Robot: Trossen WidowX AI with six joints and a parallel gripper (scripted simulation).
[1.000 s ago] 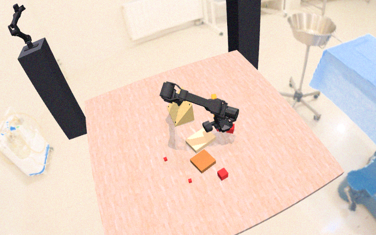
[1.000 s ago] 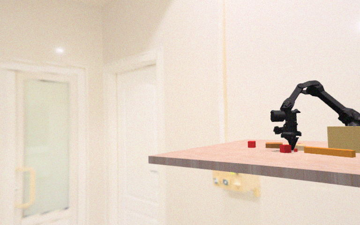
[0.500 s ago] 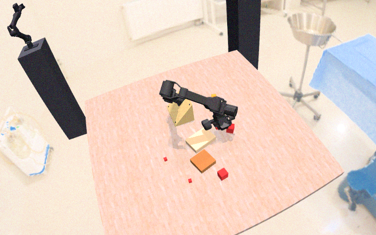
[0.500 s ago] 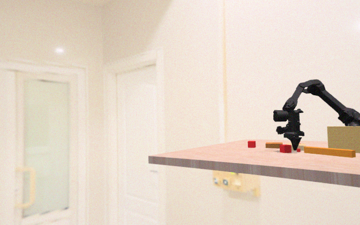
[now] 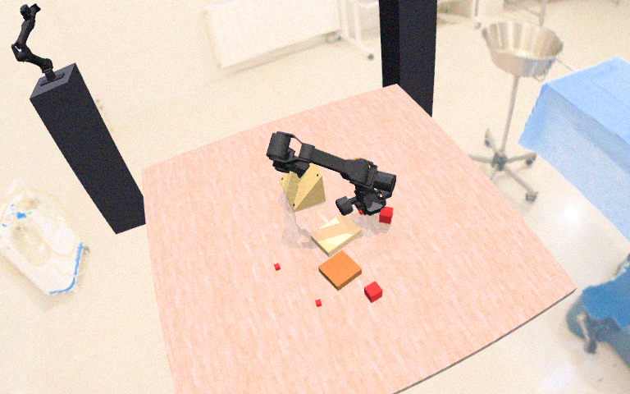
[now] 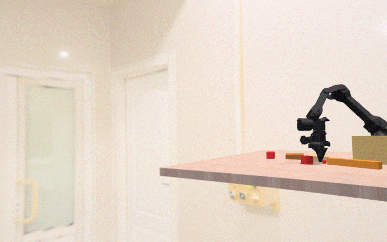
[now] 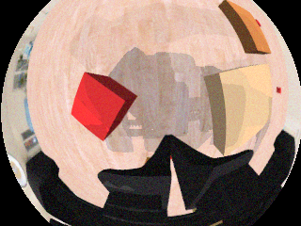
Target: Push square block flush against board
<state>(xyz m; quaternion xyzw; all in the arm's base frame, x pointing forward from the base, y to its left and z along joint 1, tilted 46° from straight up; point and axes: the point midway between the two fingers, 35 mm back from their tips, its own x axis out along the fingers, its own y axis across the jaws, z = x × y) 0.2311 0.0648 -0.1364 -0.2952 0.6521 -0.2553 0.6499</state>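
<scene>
My gripper tip is now 12 cm to the left of the tan board, 5 cm short of it and 1 cm below it. Also, from my gripper tip: long orange bar 15 cm behind, 5 cm to the left, 1 cm above; then orange square block 18 cm ahead, 16 cm to the right, 1 cm above.
</scene>
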